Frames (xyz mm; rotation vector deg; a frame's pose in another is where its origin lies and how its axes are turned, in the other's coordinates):
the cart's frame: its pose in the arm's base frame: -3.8 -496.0 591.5 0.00 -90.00 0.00
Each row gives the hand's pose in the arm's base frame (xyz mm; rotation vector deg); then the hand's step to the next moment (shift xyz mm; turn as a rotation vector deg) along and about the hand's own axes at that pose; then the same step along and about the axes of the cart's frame.
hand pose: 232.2 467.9 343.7 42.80 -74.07 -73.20
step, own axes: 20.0 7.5 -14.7 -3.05 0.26 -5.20
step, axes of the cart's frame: 9.4 -20.9 -12.2 -1.61 1.69 -5.56
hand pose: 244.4 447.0 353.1 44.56 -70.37 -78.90
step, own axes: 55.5 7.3 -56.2 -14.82 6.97 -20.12
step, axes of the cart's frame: 2.6 -66.4 -43.4 -1.09 10.13 -23.86
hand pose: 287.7 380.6 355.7 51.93 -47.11 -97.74
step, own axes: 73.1 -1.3 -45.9 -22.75 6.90 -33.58
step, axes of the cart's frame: -37.4 -74.4 -22.8 -6.23 16.30 -37.26
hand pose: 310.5 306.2 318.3 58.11 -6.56 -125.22
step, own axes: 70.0 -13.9 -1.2 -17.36 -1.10 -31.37
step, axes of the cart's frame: -50.1 -34.2 37.7 -10.96 18.34 -28.81
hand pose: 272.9 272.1 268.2 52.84 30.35 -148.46
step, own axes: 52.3 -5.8 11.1 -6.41 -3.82 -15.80
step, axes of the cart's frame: -24.9 -9.8 46.6 -6.30 11.65 -11.40
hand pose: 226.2 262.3 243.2 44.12 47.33 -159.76
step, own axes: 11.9 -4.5 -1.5 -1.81 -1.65 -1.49
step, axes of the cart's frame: -5.0 4.8 10.8 0.63 2.16 -1.77
